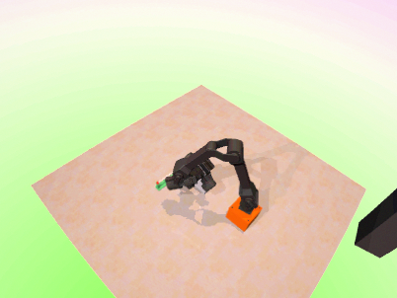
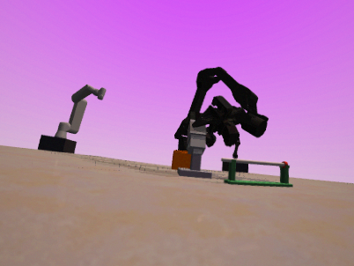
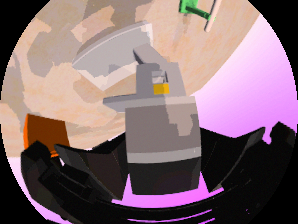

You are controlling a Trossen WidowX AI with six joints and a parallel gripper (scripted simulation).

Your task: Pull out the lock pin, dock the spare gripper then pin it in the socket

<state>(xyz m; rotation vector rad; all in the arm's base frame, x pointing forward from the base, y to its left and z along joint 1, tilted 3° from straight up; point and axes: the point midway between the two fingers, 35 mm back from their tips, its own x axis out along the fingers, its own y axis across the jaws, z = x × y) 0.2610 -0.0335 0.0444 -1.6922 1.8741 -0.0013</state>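
Now: the spare gripper 20 mm to the left of my gripper tip. Round my gripper tip: green cradle: 150 mm ahead, 110 mm to the left, 100 mm below; then grey mount: 10 mm ahead, 20 mm to the left, 70 mm below.
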